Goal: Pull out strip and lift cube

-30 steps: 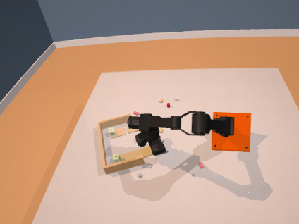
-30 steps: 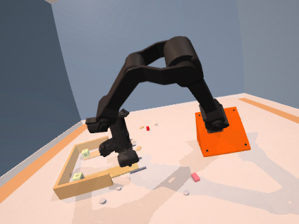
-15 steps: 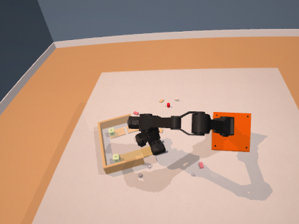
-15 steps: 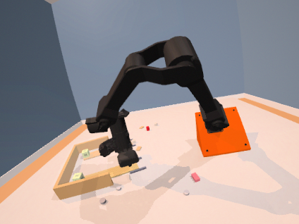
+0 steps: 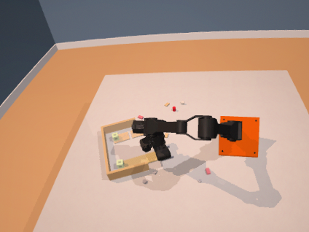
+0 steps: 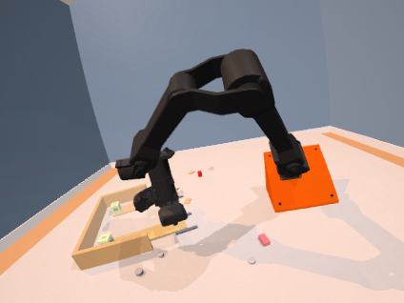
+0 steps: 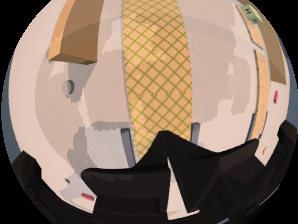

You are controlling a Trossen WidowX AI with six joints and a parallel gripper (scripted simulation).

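Now: the strip 8 cm ahead of my gripper tip and 4 cm to the left of it.
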